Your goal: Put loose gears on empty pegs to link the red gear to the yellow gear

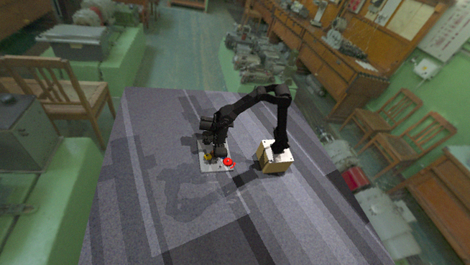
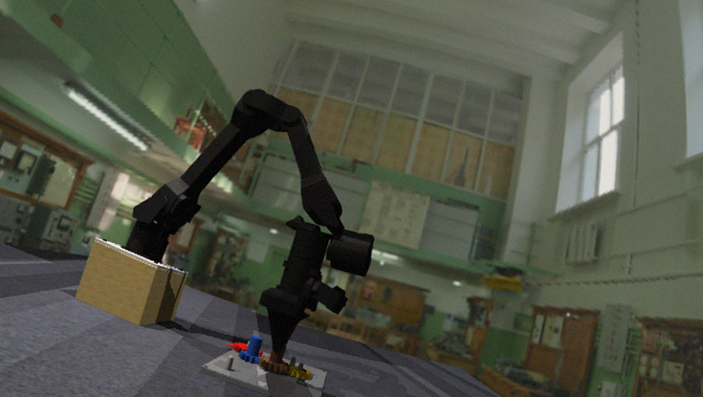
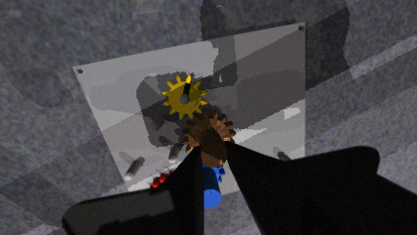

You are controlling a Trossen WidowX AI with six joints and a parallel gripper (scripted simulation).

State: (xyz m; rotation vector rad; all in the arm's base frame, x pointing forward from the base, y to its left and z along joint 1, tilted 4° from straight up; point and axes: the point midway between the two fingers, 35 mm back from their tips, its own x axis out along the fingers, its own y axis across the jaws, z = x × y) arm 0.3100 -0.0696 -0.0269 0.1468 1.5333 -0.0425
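Right now my gripper tip is 1 cm above the brown gear. Also, from my gripper tip: blue gear 4 cm behind, 2 cm below, 1 cm to the left; yellow gear 4 cm ahead, 2 cm below, 1 cm to the left; red gear 6 cm to the left, 5 cm behind, 2 cm below.
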